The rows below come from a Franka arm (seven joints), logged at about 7 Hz.
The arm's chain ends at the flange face. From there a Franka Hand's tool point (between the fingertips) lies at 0.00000 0.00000 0.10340 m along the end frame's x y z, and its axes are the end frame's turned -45 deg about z.
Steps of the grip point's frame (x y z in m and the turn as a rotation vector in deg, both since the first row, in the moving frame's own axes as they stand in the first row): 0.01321 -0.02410 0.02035 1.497 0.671 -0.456; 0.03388 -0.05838 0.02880 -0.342 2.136 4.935; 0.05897 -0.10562 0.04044 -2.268 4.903 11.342
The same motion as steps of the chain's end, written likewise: -0.00664 -0.02362 0.02039 1.533 -0.584 -0.456; -0.02058 -0.06309 0.02887 1.269 1.752 4.935; -0.04240 -0.11395 0.04090 1.863 5.071 11.342
